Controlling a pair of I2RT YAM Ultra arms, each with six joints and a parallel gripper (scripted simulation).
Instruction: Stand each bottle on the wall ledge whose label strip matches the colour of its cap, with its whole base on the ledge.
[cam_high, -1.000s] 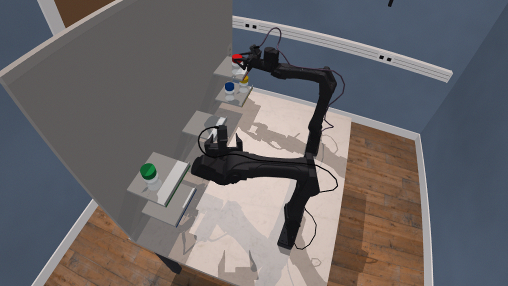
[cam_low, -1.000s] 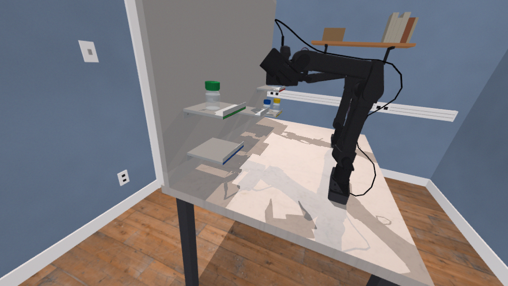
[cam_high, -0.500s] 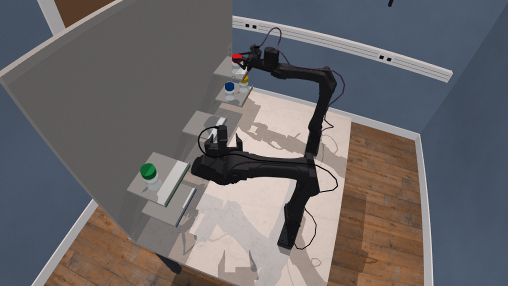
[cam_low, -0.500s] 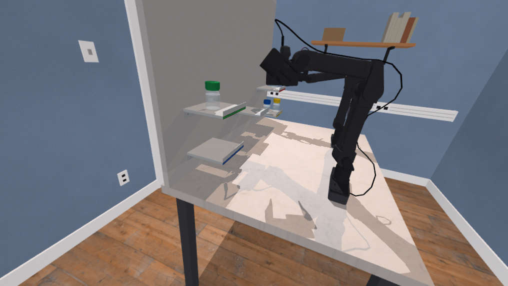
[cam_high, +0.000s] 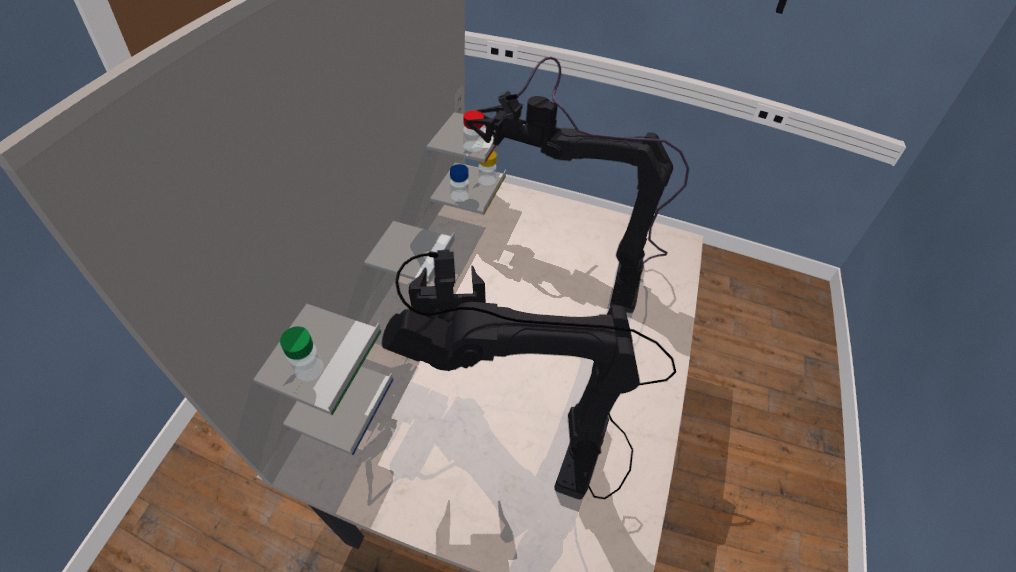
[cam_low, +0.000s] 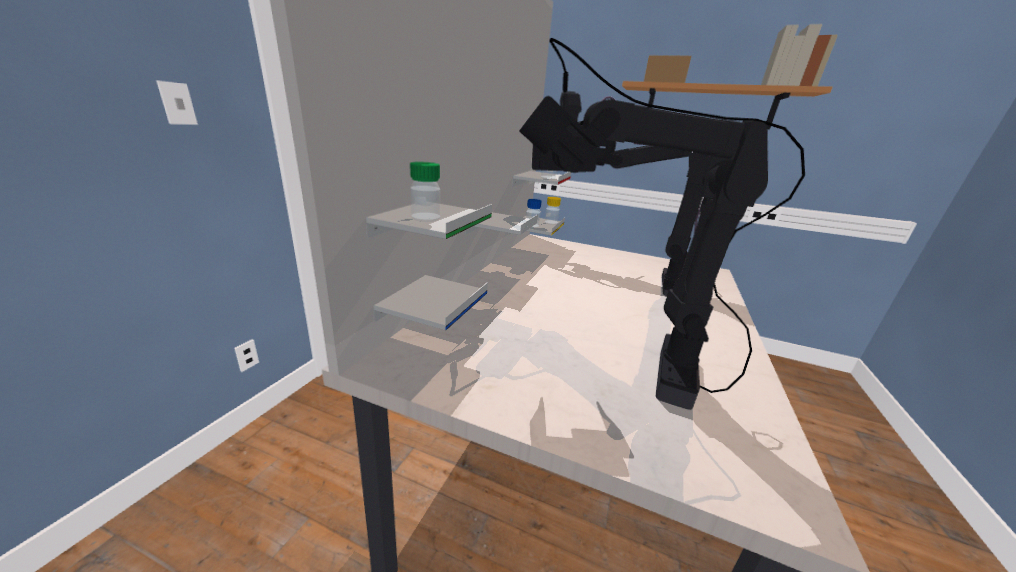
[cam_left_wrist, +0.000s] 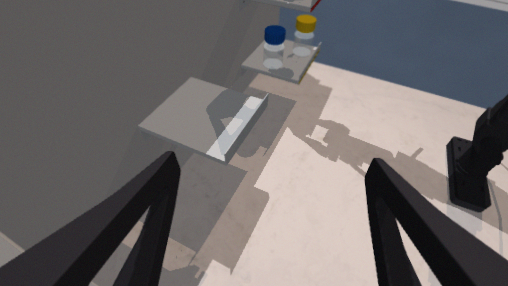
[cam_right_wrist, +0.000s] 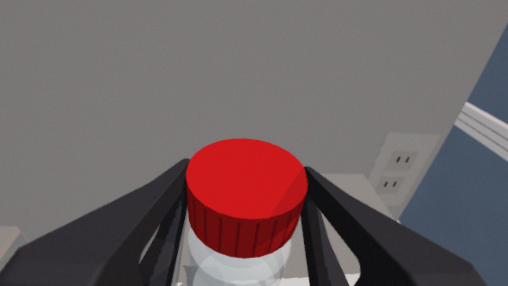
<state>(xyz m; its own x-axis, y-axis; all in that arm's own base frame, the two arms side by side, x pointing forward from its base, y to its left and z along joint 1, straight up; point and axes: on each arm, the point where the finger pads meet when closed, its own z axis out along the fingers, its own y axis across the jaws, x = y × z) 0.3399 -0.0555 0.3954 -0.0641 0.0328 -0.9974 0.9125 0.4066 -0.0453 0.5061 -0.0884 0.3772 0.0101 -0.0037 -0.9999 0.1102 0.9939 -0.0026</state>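
Now: right hand 5 cm above the red-capped bottle. From my right hand the other things lie so: blue-capped bottle (24 cm below, 5 cm ahead); grey wall panel (35 cm to the left, 14 cm ahead, 5 cm above); yellow-capped bottle (24 cm below, 10 cm to the right, 1 cm behind).
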